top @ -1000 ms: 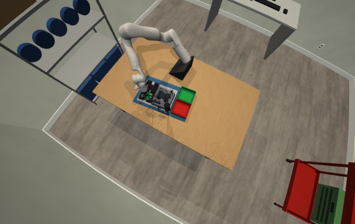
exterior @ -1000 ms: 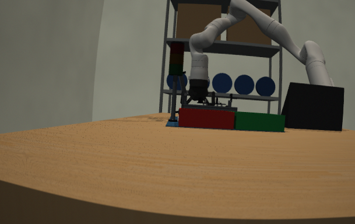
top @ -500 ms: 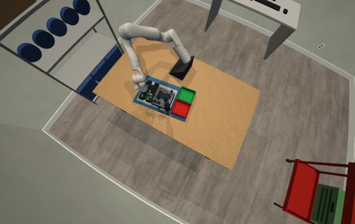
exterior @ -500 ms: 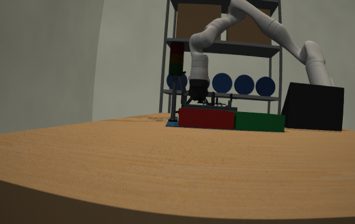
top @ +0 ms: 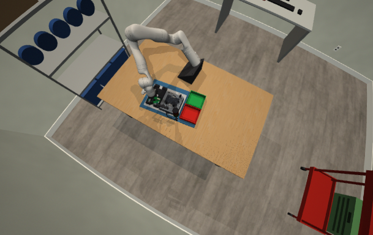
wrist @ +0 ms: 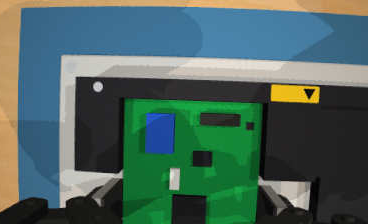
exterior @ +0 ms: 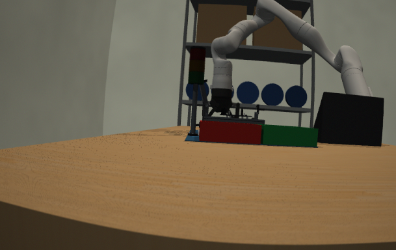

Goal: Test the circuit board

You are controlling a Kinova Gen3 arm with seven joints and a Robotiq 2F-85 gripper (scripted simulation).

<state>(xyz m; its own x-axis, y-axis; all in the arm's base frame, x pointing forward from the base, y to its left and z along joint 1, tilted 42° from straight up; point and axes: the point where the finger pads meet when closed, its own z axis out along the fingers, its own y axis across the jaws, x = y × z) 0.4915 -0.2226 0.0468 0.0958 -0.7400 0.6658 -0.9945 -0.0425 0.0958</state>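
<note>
Now: hand right at the green circuit board. Also, from my hand: tester lid (180 mm to the left, 160 mm above, 70 mm ahead); then red bin (370 mm to the left, 30 mm behind, 10 mm below); then green bin (350 mm to the left, 180 mm behind, 10 mm below).
</note>
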